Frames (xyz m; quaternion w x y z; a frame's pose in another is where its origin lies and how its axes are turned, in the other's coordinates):
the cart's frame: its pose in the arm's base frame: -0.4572 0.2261 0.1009 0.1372 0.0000 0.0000 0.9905
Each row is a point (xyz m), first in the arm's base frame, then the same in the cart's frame.
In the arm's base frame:
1: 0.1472 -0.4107 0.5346
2: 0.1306 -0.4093 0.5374
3: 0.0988 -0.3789 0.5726
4: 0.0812 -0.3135 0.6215
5: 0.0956 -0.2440 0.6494
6: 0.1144 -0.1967 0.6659
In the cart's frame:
1: -0.7547 0.4485 0.4337
2: -0.7384 0.4517 0.4365
3: -0.6995 0.4311 0.4717
4: -0.6648 0.3729 0.5206
5: -0.6598 0.3021 0.5485
6: -0.6650 0.2515 0.5650

